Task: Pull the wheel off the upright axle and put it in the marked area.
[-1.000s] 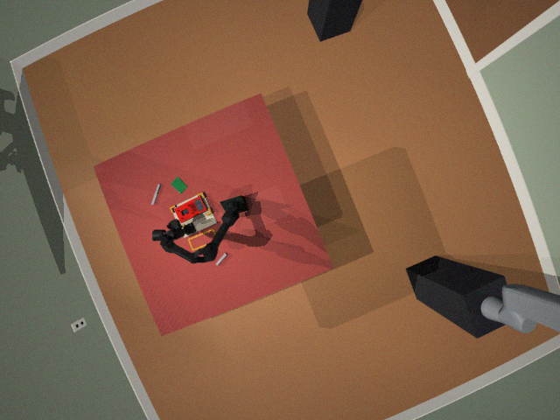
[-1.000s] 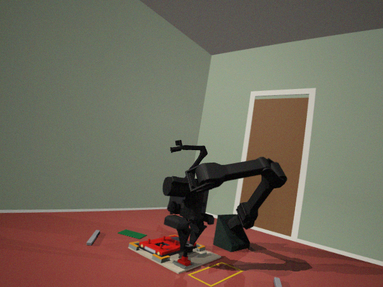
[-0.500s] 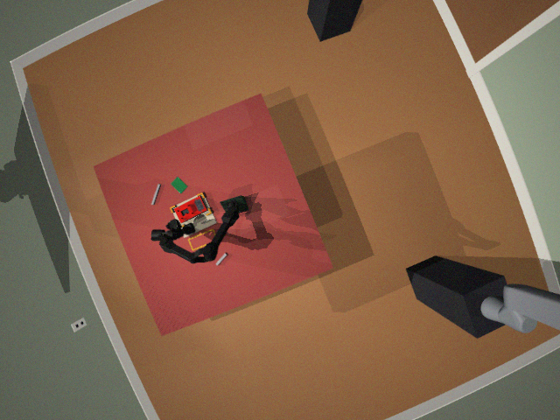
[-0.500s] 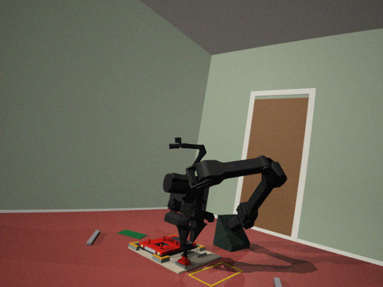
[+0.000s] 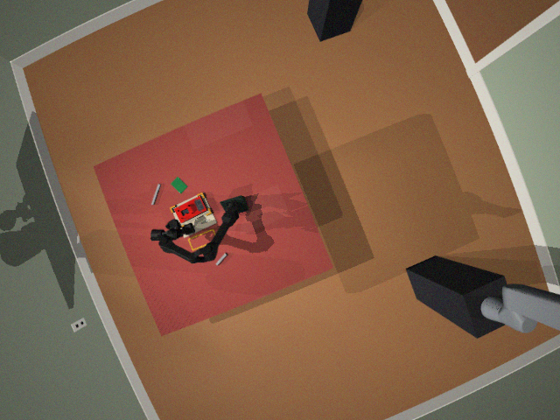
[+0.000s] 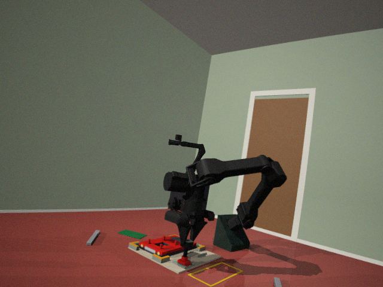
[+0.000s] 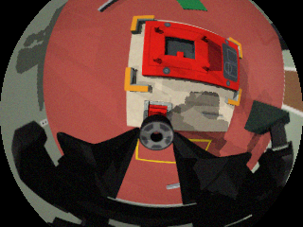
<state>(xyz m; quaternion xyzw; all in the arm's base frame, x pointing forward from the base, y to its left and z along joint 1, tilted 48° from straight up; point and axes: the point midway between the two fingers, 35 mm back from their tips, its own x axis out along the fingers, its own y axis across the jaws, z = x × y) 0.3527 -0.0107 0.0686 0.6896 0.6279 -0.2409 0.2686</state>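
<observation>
Right now the pale baseplate is 5 cm behind my gripper tip, 10 cm to the right of it and 6 cm below it. Also, from my gripper tip: dark grey wheel (right at my gripper tip); then green flat plate (4 cm behind, 32 cm to the right, 7 cm below).
</observation>
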